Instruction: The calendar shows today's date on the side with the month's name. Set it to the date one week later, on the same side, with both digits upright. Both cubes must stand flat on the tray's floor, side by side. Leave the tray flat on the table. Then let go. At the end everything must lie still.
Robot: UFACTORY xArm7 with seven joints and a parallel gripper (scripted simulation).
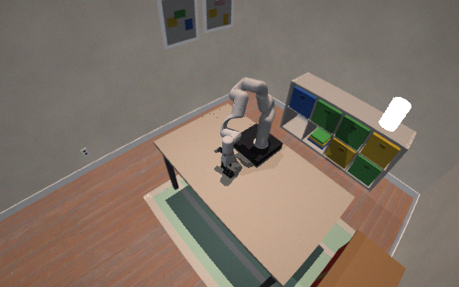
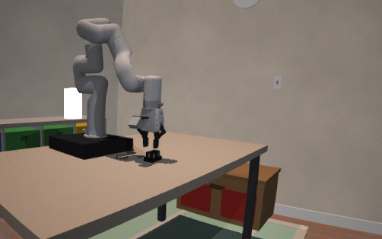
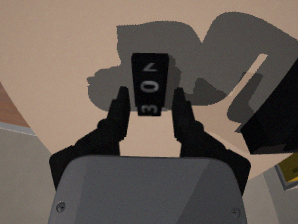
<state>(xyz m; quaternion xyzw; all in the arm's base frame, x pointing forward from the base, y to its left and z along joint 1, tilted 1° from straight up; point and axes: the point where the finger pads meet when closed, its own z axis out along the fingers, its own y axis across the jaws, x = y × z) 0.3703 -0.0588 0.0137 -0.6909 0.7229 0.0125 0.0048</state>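
The dark cube is 5 cm below my hand.
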